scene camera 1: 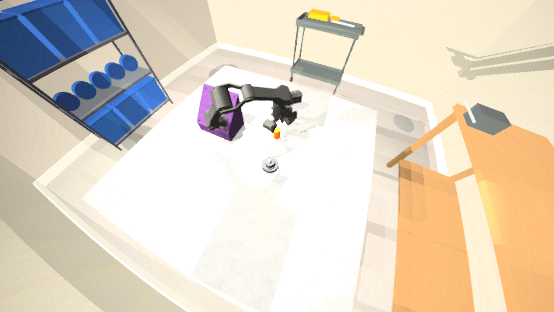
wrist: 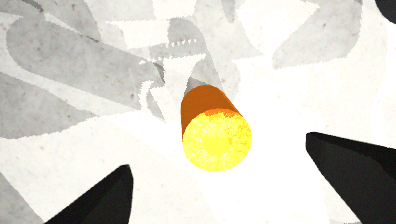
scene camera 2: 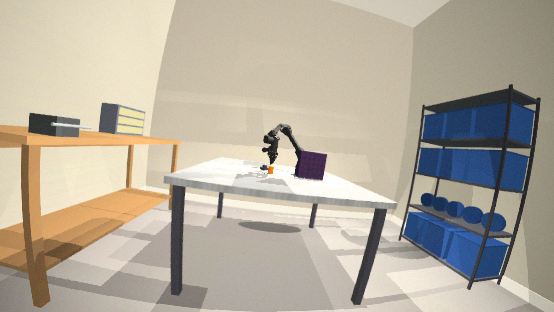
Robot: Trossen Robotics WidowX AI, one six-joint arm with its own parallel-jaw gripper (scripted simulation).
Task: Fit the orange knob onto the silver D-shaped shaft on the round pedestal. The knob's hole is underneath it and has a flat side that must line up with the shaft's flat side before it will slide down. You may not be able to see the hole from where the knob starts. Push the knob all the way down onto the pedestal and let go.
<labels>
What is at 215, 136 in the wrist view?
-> An orange knob.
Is my gripper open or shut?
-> Open.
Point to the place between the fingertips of my gripper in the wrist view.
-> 220, 156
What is my gripper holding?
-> Nothing.
</labels>
